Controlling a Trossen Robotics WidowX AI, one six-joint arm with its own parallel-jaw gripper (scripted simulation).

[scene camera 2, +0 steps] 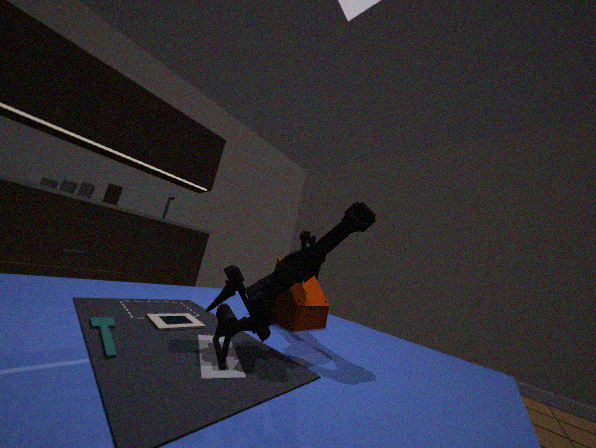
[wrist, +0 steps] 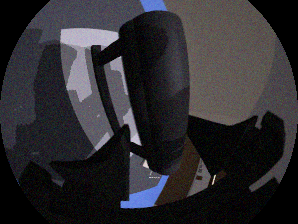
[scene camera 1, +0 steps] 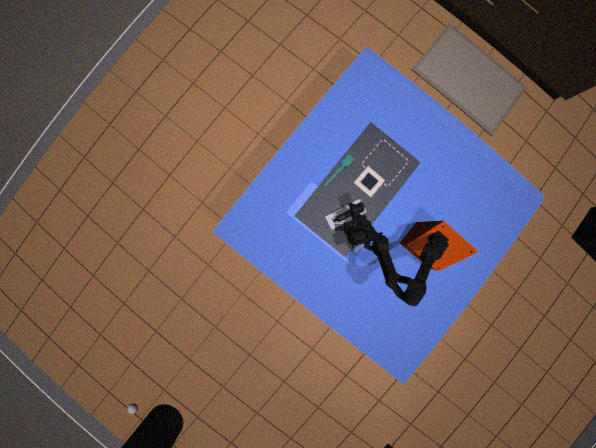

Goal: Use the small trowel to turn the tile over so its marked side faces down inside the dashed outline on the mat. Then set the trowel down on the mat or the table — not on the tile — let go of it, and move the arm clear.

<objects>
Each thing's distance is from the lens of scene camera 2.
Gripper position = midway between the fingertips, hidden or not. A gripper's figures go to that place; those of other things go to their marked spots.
my gripper (scene camera 2: 212, 323): 57 cm
tile (scene camera 2: 179, 320): 73 cm
</objects>
